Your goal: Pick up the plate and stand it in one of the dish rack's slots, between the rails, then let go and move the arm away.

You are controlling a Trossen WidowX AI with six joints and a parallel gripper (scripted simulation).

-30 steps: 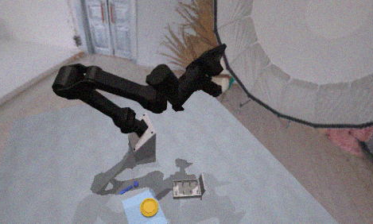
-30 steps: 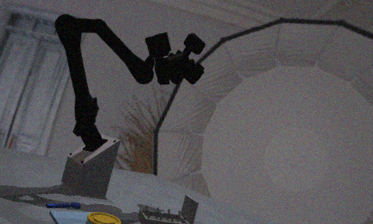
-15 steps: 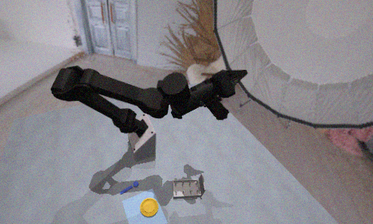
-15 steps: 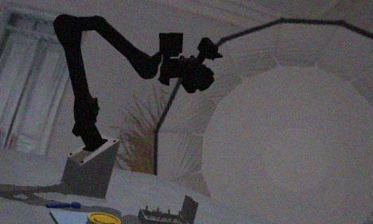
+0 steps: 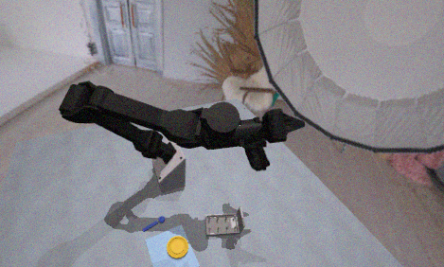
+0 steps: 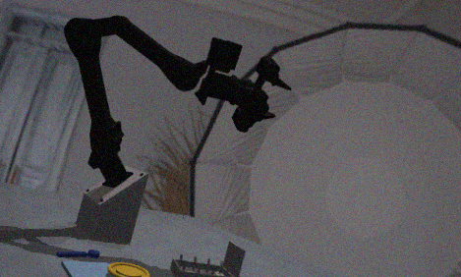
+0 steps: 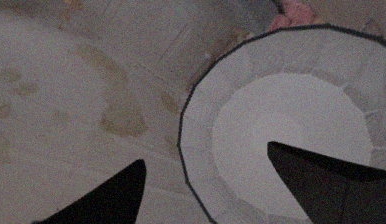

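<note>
The yellow plate lies 420 mm below my gripper tip, 300 mm to the right of it and 10 mm behind it. Round my gripper tip: grey dish rack (410 mm below, 130 mm to the right); blue spoon (430 mm below, 330 mm to the right, 130 mm behind); light blue mat (430 mm below, 320 mm to the right, 10 mm behind).
</note>
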